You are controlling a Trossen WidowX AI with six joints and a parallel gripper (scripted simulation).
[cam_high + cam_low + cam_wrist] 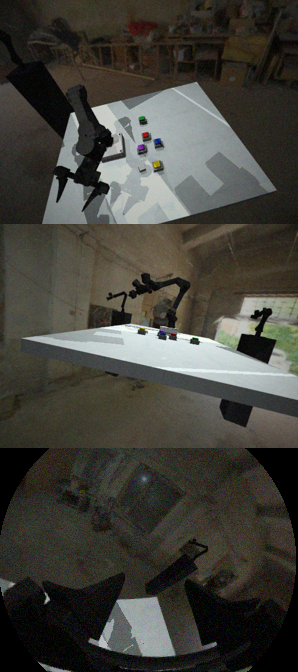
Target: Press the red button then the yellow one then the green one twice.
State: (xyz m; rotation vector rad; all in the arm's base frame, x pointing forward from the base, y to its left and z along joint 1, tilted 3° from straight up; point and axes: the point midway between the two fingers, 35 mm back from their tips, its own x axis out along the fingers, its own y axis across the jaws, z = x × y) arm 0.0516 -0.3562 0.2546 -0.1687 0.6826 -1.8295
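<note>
Right now the red button is 19 cm ahead of my gripper tip, 45 cm to the left of it and 26 cm below it. Round my gripper tip: purple button (16 cm ahead, 37 cm to the left, 26 cm below); small white block (17 cm ahead, 25 cm to the left, 28 cm below); yellow button (25 cm ahead, 26 cm to the left, 26 cm below).
</note>
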